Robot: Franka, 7 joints.
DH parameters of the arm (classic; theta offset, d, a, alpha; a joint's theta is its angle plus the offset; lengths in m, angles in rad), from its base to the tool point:
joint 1: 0 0.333 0 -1.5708
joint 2: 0 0 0 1.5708
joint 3: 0 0.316 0.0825 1.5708
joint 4: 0 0 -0.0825 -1.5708
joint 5: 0 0.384 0 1.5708
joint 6: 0 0 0.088 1.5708
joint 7: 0 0.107 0 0
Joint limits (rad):
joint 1: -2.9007..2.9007
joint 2: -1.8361..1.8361
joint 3: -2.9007..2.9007
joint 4: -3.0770..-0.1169
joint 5: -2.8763..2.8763
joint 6: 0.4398..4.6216
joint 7: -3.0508..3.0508
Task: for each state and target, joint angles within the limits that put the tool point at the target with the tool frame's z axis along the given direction. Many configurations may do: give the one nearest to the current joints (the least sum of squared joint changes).
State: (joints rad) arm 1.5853 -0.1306 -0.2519 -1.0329 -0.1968 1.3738 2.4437
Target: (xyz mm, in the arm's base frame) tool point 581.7 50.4 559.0 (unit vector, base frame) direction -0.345 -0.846 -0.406
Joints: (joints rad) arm 0.9181 0.3782 -0.8117 -1.4512 -0.7755 1.1932 2.4437
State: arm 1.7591 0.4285 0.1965 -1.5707 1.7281 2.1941 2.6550
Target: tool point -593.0 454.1 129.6 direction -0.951 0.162 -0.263
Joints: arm 2.2678 1.0578 0.3361 -1.2691 2.1542 2.6474 2.6550
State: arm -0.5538 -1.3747 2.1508 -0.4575 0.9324 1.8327 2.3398
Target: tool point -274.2 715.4 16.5 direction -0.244 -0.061 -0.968
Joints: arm -0.8972 -1.5836 2.3528 -0.7430 1.2272 2.0231 2.3398
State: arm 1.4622 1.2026 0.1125 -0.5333 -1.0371 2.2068 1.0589
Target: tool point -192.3 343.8 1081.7 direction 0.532 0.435 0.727
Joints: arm 2.1789 0.4228 -0.3594 -0.1191 -1.6724 2.3192 1.0589
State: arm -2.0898 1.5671 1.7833 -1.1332 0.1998 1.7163 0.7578
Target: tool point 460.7 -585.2 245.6 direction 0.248 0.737 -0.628
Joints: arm -1.3547 1.4452 1.2210 -0.6130 -0.3958 1.2841 0.7578
